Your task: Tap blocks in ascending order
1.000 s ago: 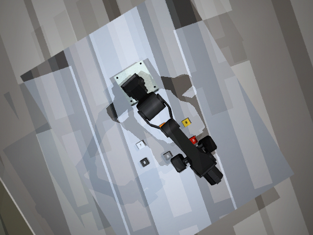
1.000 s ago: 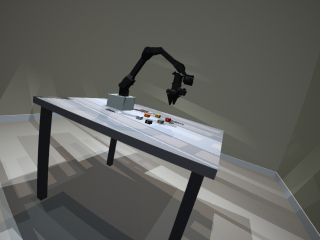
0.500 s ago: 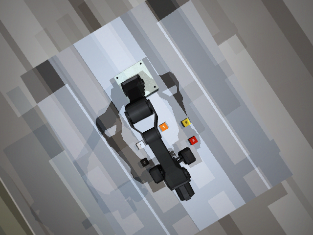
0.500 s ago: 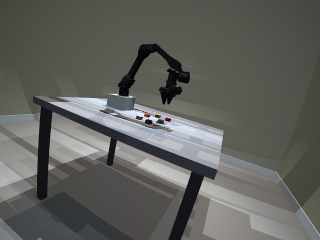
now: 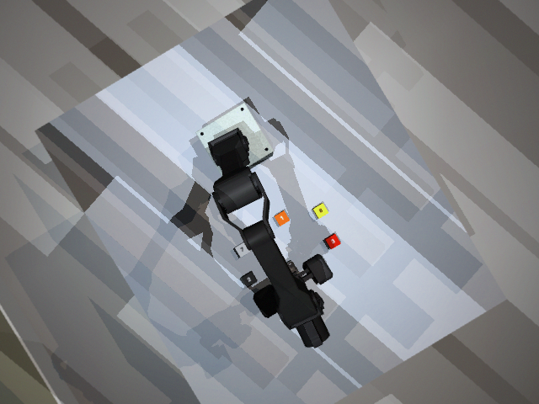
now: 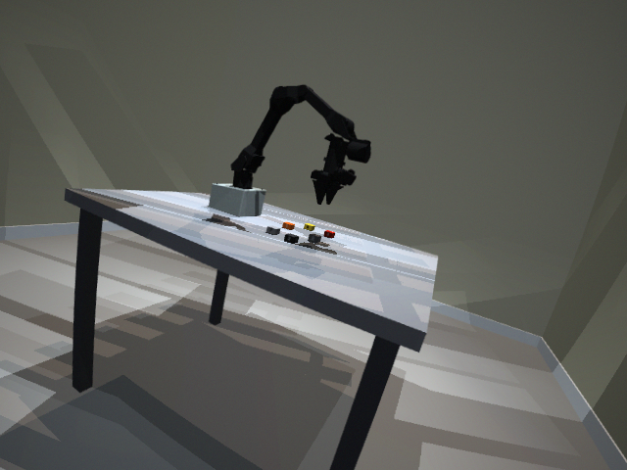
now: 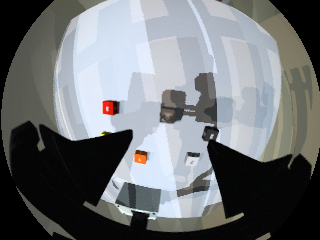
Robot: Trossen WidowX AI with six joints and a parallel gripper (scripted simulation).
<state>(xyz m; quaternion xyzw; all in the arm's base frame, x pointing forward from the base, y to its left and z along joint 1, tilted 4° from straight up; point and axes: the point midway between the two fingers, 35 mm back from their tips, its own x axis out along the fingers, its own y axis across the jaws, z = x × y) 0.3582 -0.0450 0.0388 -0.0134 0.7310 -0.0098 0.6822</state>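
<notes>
The orange block lies 13 cm behind my gripper tip, 11 cm below it and 6 cm to the left of it. Also, from my gripper tip: grey block: 11 cm below, 1 cm to the left; then black block: 11 cm to the right, 11 cm below, 4 cm behind; then white block: 12 cm behind, 11 cm below, 8 cm to the right.
</notes>
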